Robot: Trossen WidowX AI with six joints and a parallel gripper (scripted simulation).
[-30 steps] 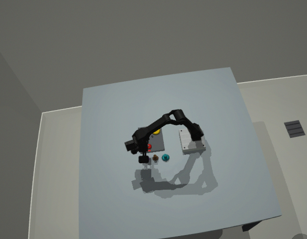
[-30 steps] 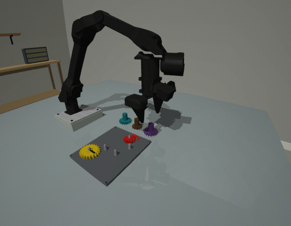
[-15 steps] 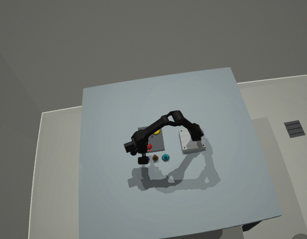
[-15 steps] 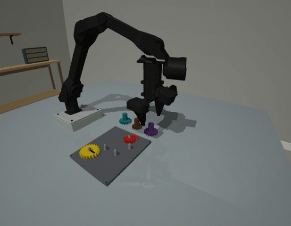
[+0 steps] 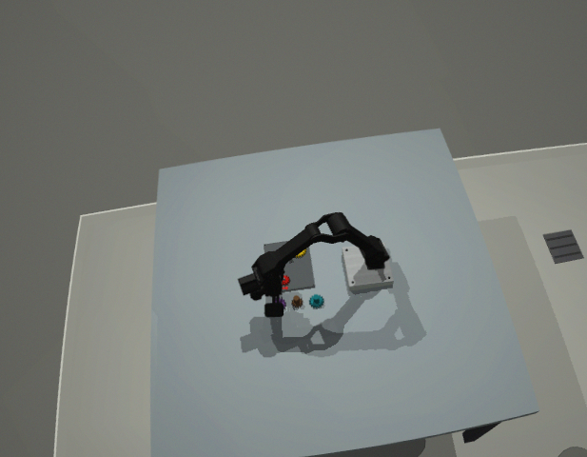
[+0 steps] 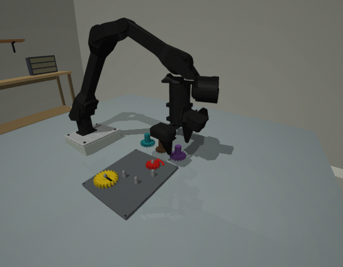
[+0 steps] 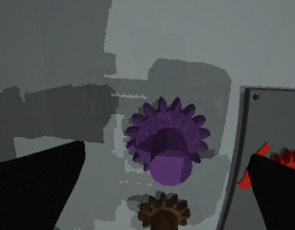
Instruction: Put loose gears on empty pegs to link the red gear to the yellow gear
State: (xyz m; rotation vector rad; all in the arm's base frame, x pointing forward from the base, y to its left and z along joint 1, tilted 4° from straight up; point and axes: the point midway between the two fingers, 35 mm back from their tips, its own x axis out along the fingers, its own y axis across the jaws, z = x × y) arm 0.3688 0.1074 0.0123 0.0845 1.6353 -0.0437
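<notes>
My gripper tip is now 30 mm past the red gear, 90 mm to the left of it and 20 mm above it. Round my gripper tip: brown gear 70 mm behind, 20 mm below; then red arrow 20 mm behind, 60 mm to the right, 20 mm below; then purple gear 20 mm below.
</notes>
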